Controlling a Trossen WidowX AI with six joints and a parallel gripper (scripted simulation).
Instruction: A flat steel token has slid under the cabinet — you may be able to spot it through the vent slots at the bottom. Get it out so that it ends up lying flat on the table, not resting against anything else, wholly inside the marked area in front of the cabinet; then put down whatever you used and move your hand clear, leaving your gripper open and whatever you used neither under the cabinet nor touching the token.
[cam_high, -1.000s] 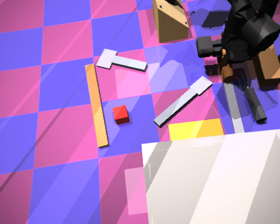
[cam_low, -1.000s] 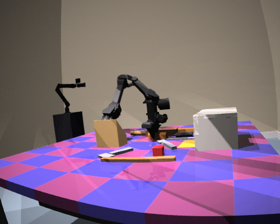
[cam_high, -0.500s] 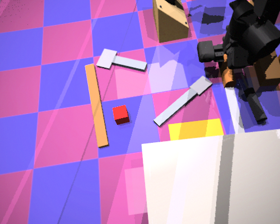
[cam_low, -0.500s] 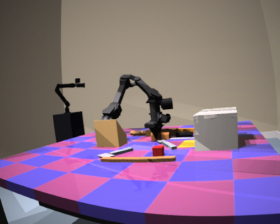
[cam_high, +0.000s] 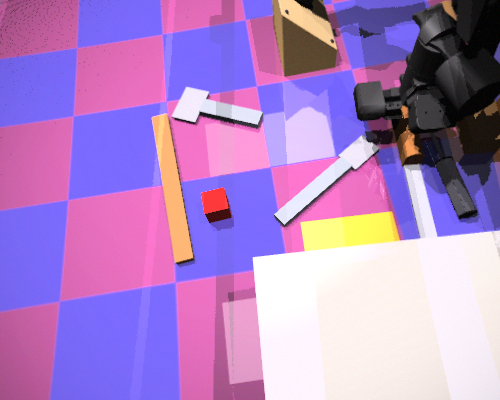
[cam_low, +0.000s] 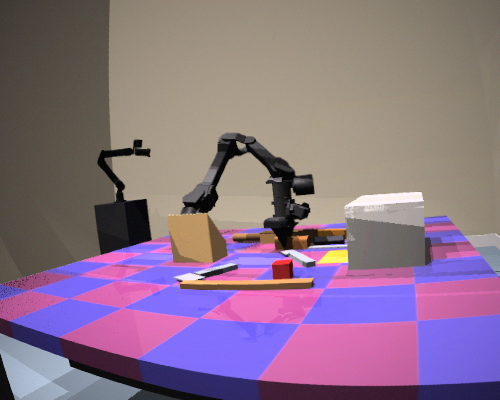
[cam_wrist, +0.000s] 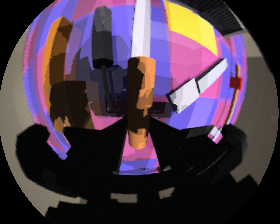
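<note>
Now: the black screwdriver 90 mm ahead of my gripper tip and 30 mm to the left of it. The rest, counted from my gripper tip: grey t-shaped tool 330 mm to the right, 150 mm behind; then wooden block 130 mm to the left, 100 mm behind, 10 mm above; then grey paddle-ended bar 140 mm to the right, 50 mm ahead.
</note>
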